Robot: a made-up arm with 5 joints. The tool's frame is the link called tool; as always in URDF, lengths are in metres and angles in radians. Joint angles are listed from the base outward.
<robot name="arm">
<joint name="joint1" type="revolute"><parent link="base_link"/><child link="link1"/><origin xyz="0 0 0.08" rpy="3.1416 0 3.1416"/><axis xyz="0 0 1"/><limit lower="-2.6" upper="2.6"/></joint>
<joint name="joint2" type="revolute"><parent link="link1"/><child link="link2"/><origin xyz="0 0.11 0.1" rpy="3.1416 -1.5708 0"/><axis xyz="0 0 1"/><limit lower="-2.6" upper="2.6"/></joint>
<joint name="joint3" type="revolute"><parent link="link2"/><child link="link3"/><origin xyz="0 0.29 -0.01" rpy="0 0 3.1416"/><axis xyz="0 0 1"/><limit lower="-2.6" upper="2.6"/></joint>
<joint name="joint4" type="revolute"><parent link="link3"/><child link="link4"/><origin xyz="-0.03 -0.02 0.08" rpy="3.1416 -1.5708 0"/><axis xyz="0 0 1"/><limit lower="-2.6" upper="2.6"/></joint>
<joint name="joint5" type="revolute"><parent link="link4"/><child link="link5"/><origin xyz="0.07 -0.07 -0.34" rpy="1.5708 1.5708 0"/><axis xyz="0 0 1"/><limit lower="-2.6" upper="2.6"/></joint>
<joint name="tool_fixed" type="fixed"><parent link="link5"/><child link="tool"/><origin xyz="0.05 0.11 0.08" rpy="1.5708 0 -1.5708"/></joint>
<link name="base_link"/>
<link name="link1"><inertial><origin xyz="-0.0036 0.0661 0.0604"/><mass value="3.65"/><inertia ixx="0.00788" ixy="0" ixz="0" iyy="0.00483" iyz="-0.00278" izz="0.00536"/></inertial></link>
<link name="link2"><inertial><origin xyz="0.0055 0.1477 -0.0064"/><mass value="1.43"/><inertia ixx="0.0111" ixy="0" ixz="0" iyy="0.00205" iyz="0.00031" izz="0.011"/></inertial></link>
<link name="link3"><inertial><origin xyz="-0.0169 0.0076 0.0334"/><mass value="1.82"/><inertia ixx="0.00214" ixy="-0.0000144" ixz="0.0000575" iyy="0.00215" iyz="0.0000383" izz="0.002"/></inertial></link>
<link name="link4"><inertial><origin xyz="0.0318 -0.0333 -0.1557"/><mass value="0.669"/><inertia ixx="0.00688" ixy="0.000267" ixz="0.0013" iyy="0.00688" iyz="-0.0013" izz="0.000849"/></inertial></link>
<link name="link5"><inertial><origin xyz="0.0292 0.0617 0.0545"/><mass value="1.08"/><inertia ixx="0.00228" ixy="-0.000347" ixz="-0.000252" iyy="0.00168" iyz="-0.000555" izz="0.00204"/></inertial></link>
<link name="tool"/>
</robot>
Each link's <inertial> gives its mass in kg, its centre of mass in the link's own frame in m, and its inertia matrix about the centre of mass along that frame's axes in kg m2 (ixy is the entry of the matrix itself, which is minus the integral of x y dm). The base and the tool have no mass. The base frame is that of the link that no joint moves.
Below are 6 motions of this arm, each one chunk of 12 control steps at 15 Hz.
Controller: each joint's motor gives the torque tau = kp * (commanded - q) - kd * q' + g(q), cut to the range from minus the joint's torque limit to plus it. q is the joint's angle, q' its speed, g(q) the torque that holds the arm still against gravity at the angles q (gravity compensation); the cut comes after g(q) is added. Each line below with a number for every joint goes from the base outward.
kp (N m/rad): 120 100 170 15 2
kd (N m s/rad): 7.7 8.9 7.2 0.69 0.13
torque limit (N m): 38 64 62 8.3 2.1
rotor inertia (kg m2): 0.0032 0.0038 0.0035 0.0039 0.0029
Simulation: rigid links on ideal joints. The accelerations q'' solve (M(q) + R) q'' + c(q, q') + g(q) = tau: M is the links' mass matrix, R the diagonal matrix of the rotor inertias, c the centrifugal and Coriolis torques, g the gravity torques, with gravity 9.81 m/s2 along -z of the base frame. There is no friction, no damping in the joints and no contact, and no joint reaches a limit. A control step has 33 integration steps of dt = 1/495 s. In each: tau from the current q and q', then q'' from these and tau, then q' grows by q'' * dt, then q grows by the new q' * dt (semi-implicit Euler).
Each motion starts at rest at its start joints. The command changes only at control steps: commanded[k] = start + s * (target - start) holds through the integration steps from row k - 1 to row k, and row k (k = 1, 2, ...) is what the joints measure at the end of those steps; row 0 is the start. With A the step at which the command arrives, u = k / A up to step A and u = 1 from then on. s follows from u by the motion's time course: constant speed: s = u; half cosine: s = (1 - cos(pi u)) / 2; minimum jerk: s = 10 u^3 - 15 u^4 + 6 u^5; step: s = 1 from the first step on.
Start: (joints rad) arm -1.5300 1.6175 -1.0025 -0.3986 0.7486
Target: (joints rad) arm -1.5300 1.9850 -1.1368 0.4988 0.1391
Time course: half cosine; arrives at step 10
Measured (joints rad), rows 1 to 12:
1: -1.5297 1.6214 -1.0057 -0.3870 0.7441
2: -1.5289 1.6360 -1.0154 -0.3421 0.7247
3: -1.5280 1.6642 -1.0305 -0.2536 0.6788
4: -1.5275 1.7052 -1.0488 -0.1295 0.6013
5: -1.5277 1.7556 -1.0681 0.0138 0.4995
6: -1.5286 1.8106 -1.0868 0.1598 0.3902
7: -1.5300 1.8649 -1.1037 0.2942 0.2906
8: -1.5312 1.9130 -1.1176 0.4045 0.2135
9: -1.5320 1.9502 -1.1272 0.4802 0.1650
10: -1.5323 1.9729 -1.1316 0.5139 0.1460
11: -1.5318 1.9824 -1.1335 0.5151 0.1456
12: -1.5307 1.9849 -1.1358 0.5046 0.1469

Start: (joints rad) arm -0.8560 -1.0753 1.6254 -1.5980 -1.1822
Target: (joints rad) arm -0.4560 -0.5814 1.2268 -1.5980 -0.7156
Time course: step
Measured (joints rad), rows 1 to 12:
1: -0.6071 -0.8670 1.2916 -1.5694 -0.9314
2: -0.4968 -0.7246 1.2270 -1.4897 -0.5076
3: -0.4631 -0.6411 1.2251 -1.5410 -0.4678
4: -0.4578 -0.5899 1.2345 -1.6101 -0.6647
5: -0.4572 -0.5577 1.2418 -1.6474 -0.8574
6: -0.4557 -0.5406 1.2437 -1.6548 -0.9368
7: -0.4549 -0.5388 1.2405 -1.6439 -0.9175
8: -0.4551 -0.5490 1.2347 -1.6245 -0.8460
9: -0.4558 -0.5651 1.2284 -1.6040 -0.7623
10: -0.4561 -0.5808 1.2237 -1.5880 -0.6934
11: -0.4562 -0.5917 1.2213 -1.5797 -0.6532
12: -0.4562 -0.5963 1.2212 -1.5792 -0.6435

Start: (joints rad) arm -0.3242 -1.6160 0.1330 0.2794 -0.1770
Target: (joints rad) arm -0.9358 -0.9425 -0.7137 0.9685 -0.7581
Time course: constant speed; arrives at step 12
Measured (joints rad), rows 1 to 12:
1: -0.3425 -1.5916 0.0773 0.3171 -0.2754
2: -0.3871 -1.5527 0.0048 0.3535 -0.3775
3: -0.4435 -1.5053 -0.0682 0.4049 -0.4186
4: -0.5027 -1.4503 -0.1381 0.4715 -0.4151
5: -0.5601 -1.3899 -0.2059 0.5436 -0.4025
6: -0.6141 -1.3278 -0.2738 0.6122 -0.4062
7: -0.6651 -1.2673 -0.3432 0.6736 -0.4357
8: -0.7146 -1.2097 -0.4139 0.7287 -0.4885
9: -0.7637 -1.1543 -0.4854 0.7808 -0.5543
10: -0.8131 -1.0998 -0.5570 0.8331 -0.6218
11: -0.8631 -1.0450 -0.6282 0.8874 -0.6830
12: -0.9137 -0.9894 -0.6988 0.9439 -0.7351

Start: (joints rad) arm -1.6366 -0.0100 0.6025 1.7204 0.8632
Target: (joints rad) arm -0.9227 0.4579 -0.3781 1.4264 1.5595
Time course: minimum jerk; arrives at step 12
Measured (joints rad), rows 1 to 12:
1: -1.6353 -0.0085 0.5986 1.7220 0.8630
2: -1.6259 0.0006 0.5743 1.7291 0.8630
3: -1.5979 0.0230 0.5162 1.7338 0.8682
4: -1.5421 0.0605 0.4211 1.7210 0.8881
5: -1.4555 0.1117 0.2945 1.6795 0.9311
6: -1.3437 0.1729 0.1483 1.6102 1.0048
7: -1.2211 0.2382 -0.0030 1.5264 1.1168
8: -1.1063 0.3009 -0.1436 1.4482 1.2689
9: -1.0146 0.3557 -0.2581 1.3921 1.4452
10: -0.9538 0.3993 -0.3354 1.3650 1.6072
11: -0.9230 0.4290 -0.3734 1.3633 1.7066
12: -0.9149 0.4453 -0.3819 1.3802 1.7173

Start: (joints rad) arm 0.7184 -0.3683 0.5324 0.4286 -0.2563
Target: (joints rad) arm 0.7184 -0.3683 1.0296 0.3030 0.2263
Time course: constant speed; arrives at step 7
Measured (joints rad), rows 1 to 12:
1: 0.7222 -0.3781 0.5845 0.3899 -0.2302
2: 0.7223 -0.3850 0.6528 0.3715 -0.1926
3: 0.7204 -0.3844 0.7259 0.3652 -0.1351
4: 0.7181 -0.3784 0.7999 0.3616 -0.0589
5: 0.7164 -0.3710 0.8731 0.3553 0.0257
6: 0.7156 -0.3650 0.9453 0.3436 0.1088
7: 0.7155 -0.3618 1.0164 0.3265 0.1855
8: 0.7130 -0.3513 1.0338 0.3405 0.2242
9: 0.7136 -0.3466 1.0361 0.3388 0.2423
10: 0.7155 -0.3499 1.0339 0.3258 0.2455
11: 0.7174 -0.3579 1.0309 0.3101 0.2386
12: 0.7187 -0.3663 1.0285 0.2981 0.2286

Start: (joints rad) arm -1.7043 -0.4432 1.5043 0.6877 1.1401
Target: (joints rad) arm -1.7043 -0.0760 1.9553 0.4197 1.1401
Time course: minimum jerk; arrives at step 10
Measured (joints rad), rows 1 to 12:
1: -1.7042 -0.4427 1.5070 0.6838 1.1408
2: -1.7033 -0.4386 1.5234 0.6622 1.1458
3: -1.7016 -0.4246 1.5618 0.6197 1.1602
4: -1.7003 -0.3939 1.6233 0.5668 1.1802
5: -1.7011 -0.3437 1.7018 0.5174 1.1905
6: -1.7047 -0.2763 1.7864 0.4816 1.1765
7: -1.7092 -0.2006 1.8639 0.4641 1.1377
8: -1.7117 -0.1290 1.9225 0.4650 1.0890
9: -1.7102 -0.0742 1.9560 0.4781 1.0505
10: -1.7056 -0.0436 1.9669 0.4892 1.0350
11: -1.7011 -0.0365 1.9663 0.4811 1.0451
12: -1.6997 -0.0453 1.9617 0.4564 1.0745

